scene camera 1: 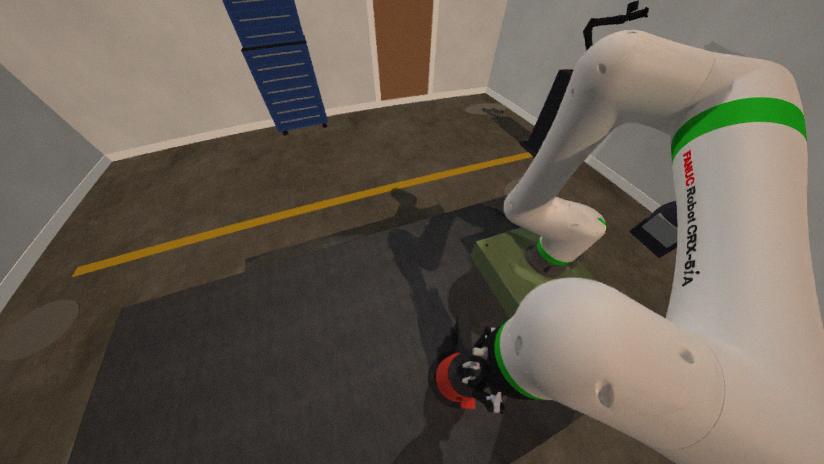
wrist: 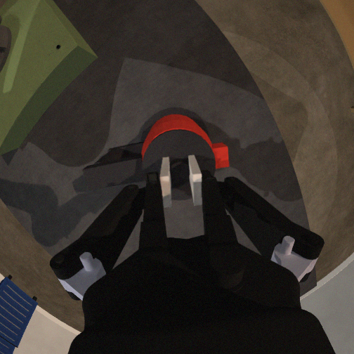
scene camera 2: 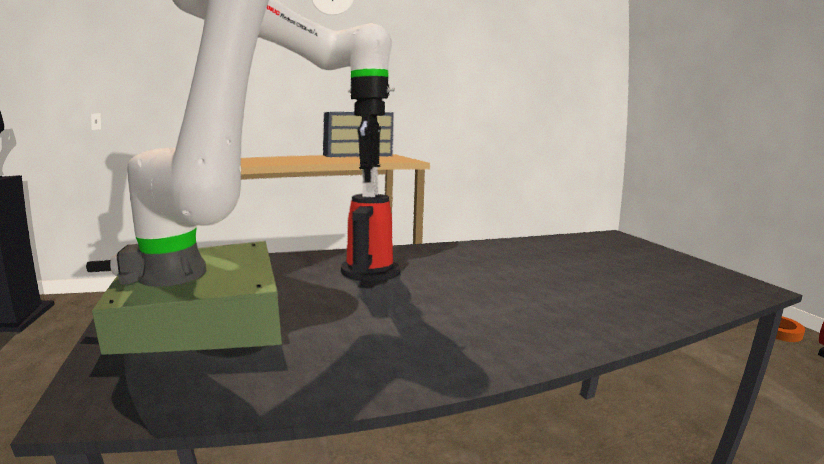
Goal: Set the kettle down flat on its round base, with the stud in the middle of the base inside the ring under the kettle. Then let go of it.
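The red kettle (scene camera 1: 446,377) (scene camera 2: 380,236) (wrist: 176,121) stands upright, with its black handle facing scene camera 2 and its red spout to the right in the wrist view. The round black base (scene camera 2: 393,270) is directly under it on the table. No clear gap shows between them, but I cannot tell whether the kettle sits fully down. The stud and the ring are hidden under the kettle. My gripper (scene camera 1: 469,372) (scene camera 2: 369,189) (wrist: 179,167) points down above the kettle, shut on the knob of its black lid; the knob is mostly hidden between the pale fingertips.
The dark table (scene camera 1: 242,357) (scene camera 2: 547,311) carries the green robot mount (scene camera 1: 490,265) (scene camera 2: 190,325) (wrist: 45,75), left of the kettle in scene camera 2. A wooden bench (scene camera 2: 288,165) with a drawer box (scene camera 2: 345,133) stands behind. A blue cabinet (scene camera 1: 288,80) is by the far wall.
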